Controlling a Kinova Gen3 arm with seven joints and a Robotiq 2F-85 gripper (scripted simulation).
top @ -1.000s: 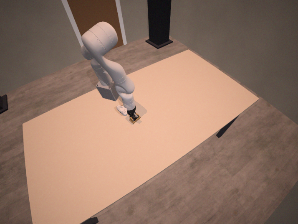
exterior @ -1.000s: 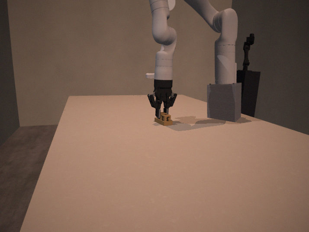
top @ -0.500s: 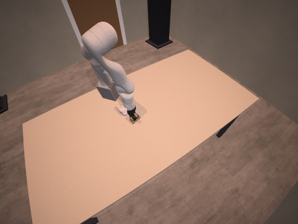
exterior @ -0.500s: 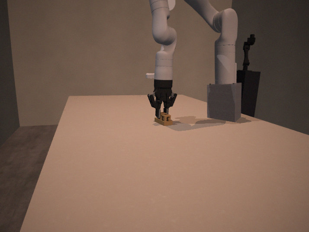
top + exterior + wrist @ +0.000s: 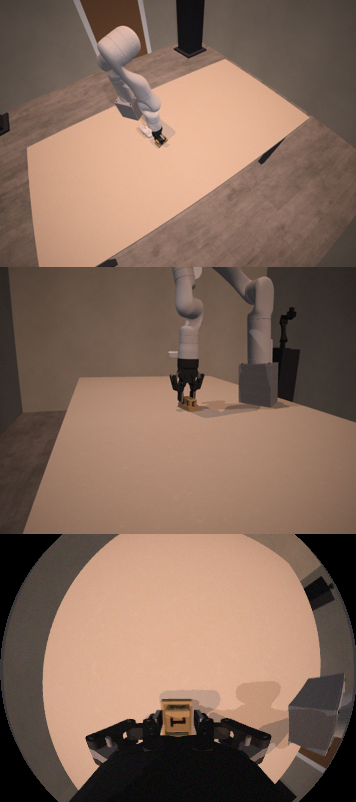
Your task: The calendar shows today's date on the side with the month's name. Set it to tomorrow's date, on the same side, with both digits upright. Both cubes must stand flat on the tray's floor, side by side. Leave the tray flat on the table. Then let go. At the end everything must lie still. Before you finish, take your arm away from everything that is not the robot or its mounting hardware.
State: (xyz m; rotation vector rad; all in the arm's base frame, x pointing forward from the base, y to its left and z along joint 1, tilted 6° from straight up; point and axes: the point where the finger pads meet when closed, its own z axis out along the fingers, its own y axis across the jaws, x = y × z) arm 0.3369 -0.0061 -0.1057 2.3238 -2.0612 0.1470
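Now: hand 30 mm above the wooden tray and 20 mm to the right of it.
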